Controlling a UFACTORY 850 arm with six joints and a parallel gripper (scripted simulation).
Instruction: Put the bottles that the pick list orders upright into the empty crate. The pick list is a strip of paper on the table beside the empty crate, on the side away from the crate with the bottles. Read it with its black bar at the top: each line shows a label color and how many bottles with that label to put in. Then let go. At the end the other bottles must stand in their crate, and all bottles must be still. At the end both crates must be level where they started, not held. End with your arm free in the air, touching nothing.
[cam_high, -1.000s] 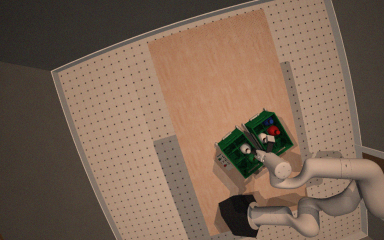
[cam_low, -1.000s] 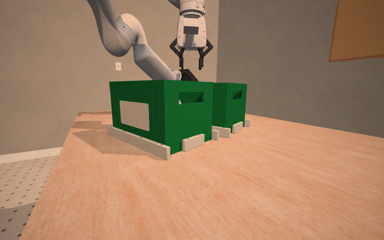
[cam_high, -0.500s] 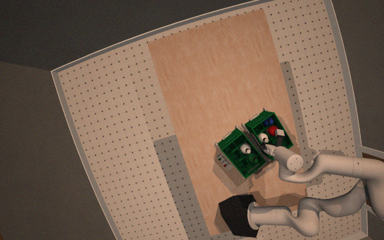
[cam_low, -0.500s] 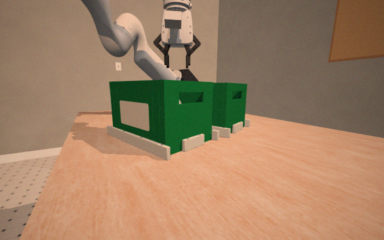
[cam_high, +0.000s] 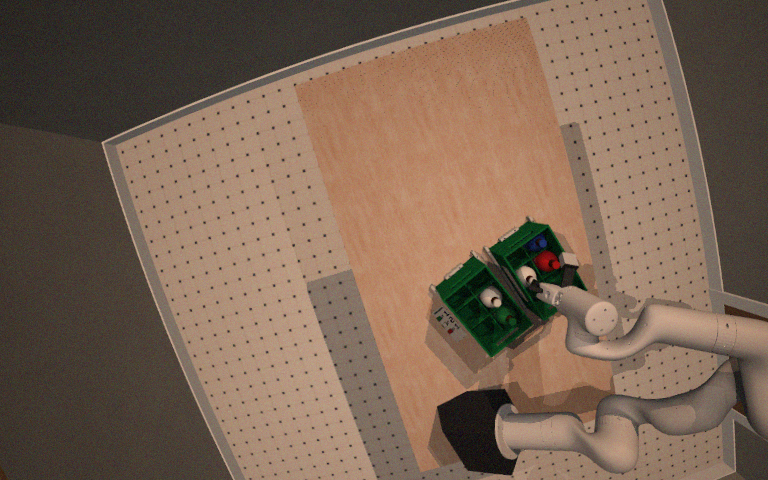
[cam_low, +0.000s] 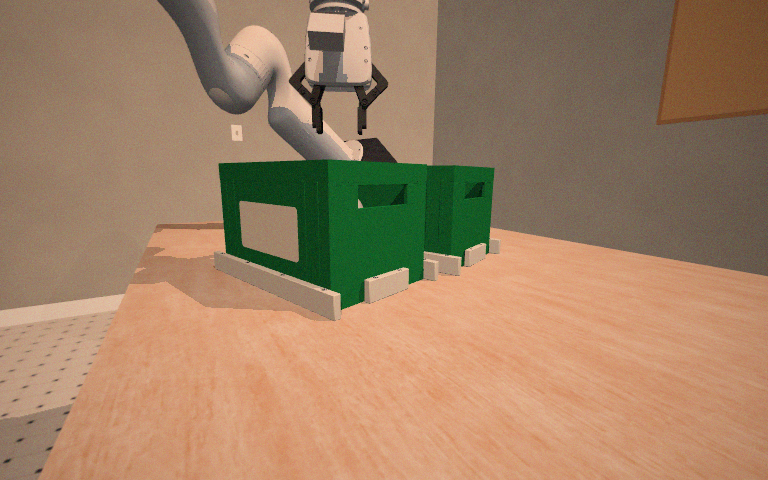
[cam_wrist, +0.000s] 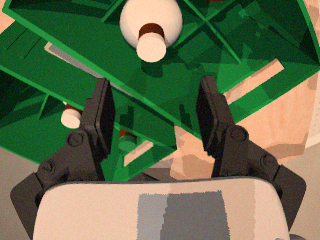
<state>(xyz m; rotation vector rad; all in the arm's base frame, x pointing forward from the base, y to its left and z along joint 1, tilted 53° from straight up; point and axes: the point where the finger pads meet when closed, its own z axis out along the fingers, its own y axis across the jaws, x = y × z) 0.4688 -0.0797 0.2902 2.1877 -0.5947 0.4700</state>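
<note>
Now: the red bottle 150 mm below my hand, 90 mm to the right of it and 20 mm ahead of it. Also, from my hand: green bottle (150 mm below, 120 mm to the left, 100 mm behind); pick list (320 mm to the left, 240 mm below, 80 mm behind); blue bottle (150 mm below, 110 mm ahead, 70 mm to the right).
</note>
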